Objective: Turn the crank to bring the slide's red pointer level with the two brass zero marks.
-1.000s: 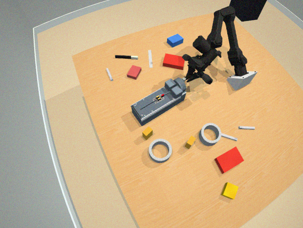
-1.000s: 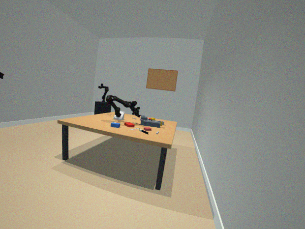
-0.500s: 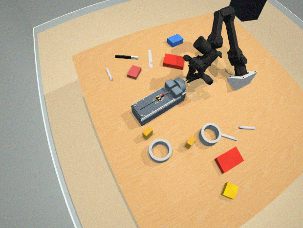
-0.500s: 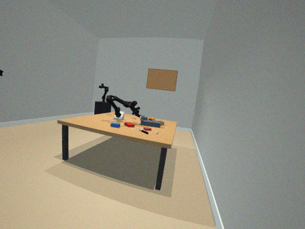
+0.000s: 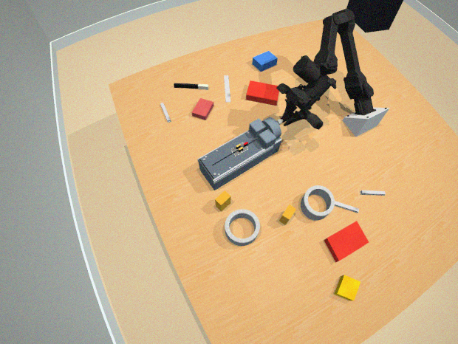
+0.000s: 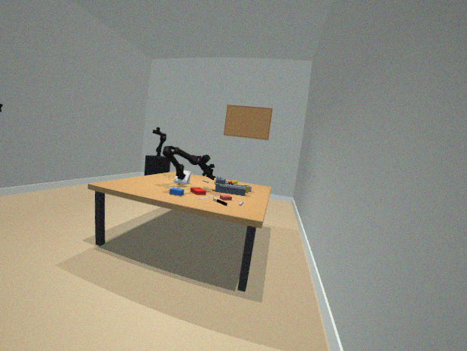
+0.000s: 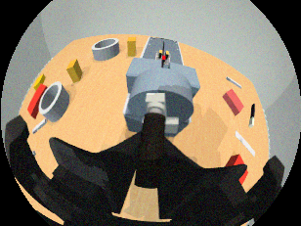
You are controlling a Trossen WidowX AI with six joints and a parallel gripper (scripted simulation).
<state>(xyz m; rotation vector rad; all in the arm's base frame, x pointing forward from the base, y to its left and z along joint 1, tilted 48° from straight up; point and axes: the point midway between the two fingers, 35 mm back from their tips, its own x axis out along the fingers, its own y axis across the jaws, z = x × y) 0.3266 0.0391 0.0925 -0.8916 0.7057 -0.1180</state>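
The red pointer is 14 cm ahead of my gripper tip, 2 cm to the left of it and 1 cm below it. From my gripper tip the other things lie so: red block 22 cm to the right, 20 cm ahead, 8 cm below; then blue block 38 cm to the right, 13 cm behind, 7 cm below; then dark crank handle 3 cm above, 2 cm behind.
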